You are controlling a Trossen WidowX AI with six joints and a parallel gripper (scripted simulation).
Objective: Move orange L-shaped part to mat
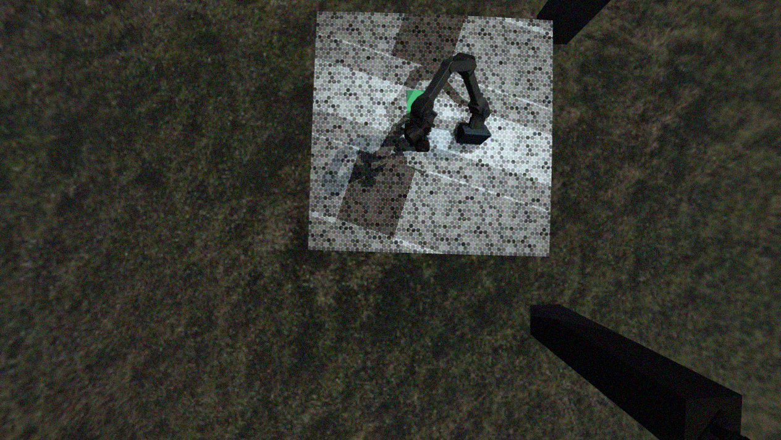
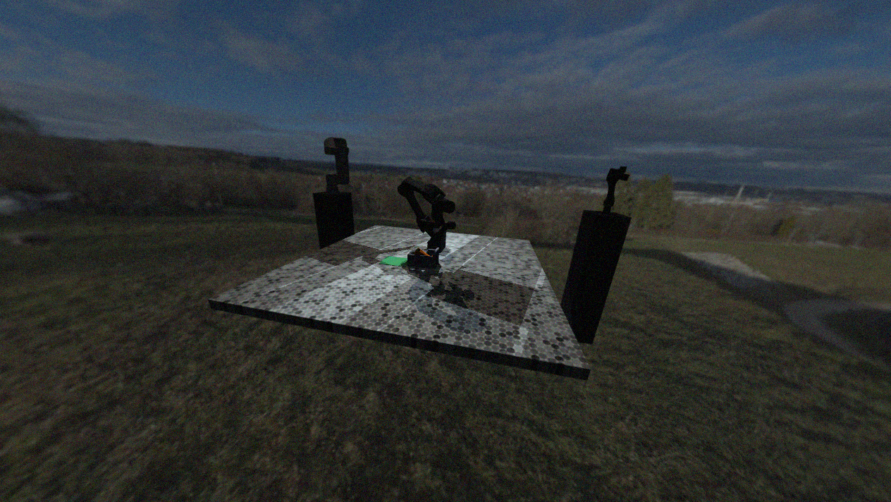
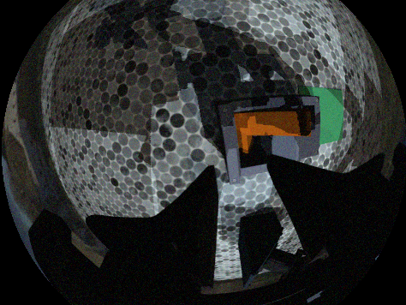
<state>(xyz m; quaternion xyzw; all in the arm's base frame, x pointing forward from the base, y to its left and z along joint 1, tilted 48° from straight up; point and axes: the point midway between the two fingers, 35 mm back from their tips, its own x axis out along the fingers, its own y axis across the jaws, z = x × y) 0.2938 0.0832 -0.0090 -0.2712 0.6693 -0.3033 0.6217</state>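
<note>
The orange L-shaped part lies 10 mm behind my gripper tip, 50 mm to the right of it and 100 mm below it. From my gripper tip the other things lie so: green mat 10 mm behind, 220 mm to the right, 160 mm below.
</note>
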